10 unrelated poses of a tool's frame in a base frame.
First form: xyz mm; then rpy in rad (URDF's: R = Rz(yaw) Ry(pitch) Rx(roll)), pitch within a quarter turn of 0, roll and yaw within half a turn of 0.
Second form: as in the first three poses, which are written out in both.
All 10 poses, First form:
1: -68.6, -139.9, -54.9, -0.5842, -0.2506, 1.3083
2: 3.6, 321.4, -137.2, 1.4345, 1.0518, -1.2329
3: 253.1, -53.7, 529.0, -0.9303, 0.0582, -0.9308
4: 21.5, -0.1, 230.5, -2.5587, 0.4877, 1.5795
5: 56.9, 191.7, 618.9, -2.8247, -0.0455, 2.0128
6: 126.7, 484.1, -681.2, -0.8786, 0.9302, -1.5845
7: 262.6, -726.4, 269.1, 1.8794, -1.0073, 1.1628
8: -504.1, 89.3, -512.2, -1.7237, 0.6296, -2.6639
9: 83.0, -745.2, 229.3, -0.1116, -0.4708, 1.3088
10: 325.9, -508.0, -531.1, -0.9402, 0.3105, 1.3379
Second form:
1: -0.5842, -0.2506, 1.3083, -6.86, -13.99, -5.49
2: 1.4345, 1.0518, -1.2329, 0.36, 32.14, -13.72
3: -0.9303, 0.0582, -0.9308, 25.31, -5.37, 52.90
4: -2.5587, 0.4877, 1.5795, 2.15, -0.01, 23.05
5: -2.8247, -0.0455, 2.0128, 5.69, 19.17, 61.89
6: -0.8786, 0.9302, -1.5845, 12.67, 48.41, -68.12
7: 1.8794, -1.0073, 1.1628, 26.26, -72.64, 26.91
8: -1.7237, 0.6296, -2.6639, -50.41, 8.93, -51.22
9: -0.1116, -0.4708, 1.3088, 8.30, -74.52, 22.93
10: -0.9402, 0.3105, 1.3379, 32.59, -50.80, -53.11
